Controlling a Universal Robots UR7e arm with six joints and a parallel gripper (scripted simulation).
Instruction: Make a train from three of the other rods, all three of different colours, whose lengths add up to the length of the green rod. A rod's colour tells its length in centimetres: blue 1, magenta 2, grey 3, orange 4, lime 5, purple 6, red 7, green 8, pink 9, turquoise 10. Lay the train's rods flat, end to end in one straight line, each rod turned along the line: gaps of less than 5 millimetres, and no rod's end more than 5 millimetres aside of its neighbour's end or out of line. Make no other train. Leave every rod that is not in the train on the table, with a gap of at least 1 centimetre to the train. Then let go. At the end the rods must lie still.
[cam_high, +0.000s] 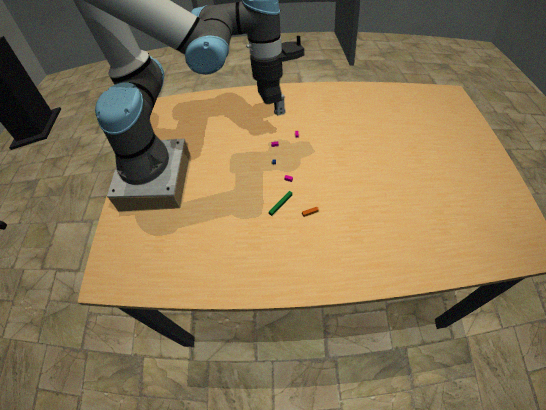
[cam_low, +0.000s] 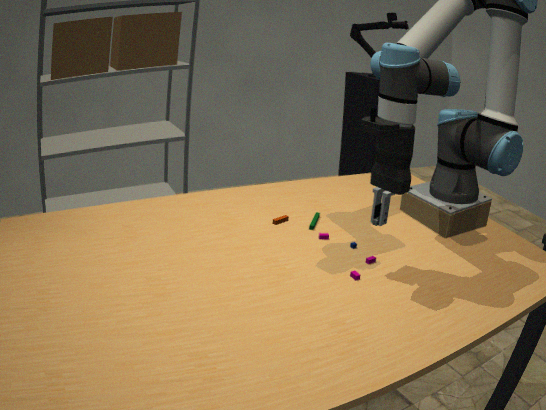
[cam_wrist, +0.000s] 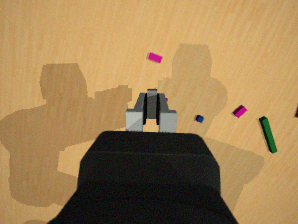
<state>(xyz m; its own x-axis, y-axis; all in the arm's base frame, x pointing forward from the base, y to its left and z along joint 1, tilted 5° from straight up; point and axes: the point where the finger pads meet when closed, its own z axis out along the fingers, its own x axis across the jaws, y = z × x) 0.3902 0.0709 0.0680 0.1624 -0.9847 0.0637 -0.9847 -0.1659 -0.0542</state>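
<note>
My hand is 110 mm above the blue rod, 90 mm to the left of it and 40 mm past it. Round my hand: grey rod (10 mm below); orange rod (270 mm to the right, 110 mm below, 20 mm ahead); green rod (230 mm to the right, 110 mm below, 40 mm behind).
</note>
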